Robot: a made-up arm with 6 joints. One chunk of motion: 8 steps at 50 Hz.
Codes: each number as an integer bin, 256 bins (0 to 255) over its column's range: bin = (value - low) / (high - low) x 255, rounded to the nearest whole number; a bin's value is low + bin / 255 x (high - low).
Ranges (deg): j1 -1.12..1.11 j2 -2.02..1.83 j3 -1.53..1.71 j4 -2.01..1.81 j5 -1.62..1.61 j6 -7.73..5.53
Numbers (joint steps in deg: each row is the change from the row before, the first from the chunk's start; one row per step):
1: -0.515 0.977 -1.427 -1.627 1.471 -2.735
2: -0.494 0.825 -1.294 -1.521 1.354 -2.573
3: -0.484 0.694 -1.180 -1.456 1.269 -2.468
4: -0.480 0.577 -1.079 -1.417 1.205 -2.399
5: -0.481 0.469 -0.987 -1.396 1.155 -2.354
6: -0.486 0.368 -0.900 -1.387 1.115 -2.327
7: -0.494 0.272 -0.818 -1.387 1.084 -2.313
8: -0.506 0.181 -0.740 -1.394 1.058 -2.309
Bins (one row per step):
1: 69 199 8 26 244 96
2: 72 188 19 33 235 99
3: 73 180 28 37 228 101
4: 73 172 35 40 223 103
5: 73 165 43 41 219 103
6: 72 158 50 42 216 104
7: 72 152 56 42 213 104
8: 70 146 62 41 211 104

